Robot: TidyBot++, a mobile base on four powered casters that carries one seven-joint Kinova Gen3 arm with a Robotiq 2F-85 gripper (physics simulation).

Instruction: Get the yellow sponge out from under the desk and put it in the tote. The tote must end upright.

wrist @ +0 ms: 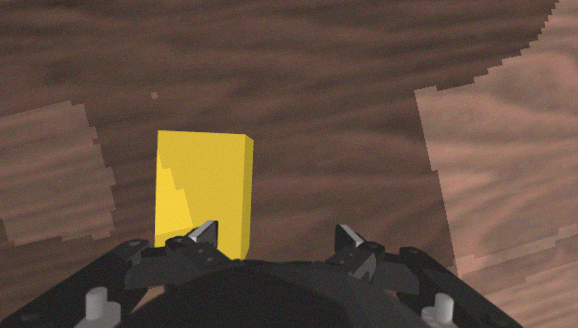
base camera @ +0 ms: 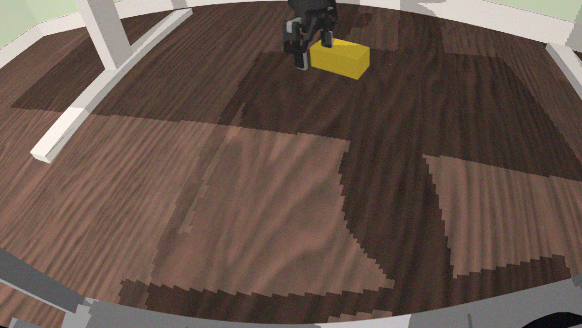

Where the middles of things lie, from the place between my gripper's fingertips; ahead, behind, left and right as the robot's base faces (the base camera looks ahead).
My hand is 4 cm short of the yellow sponge (base camera: 345,58), 5 cm to the left of it and 2 cm above it.
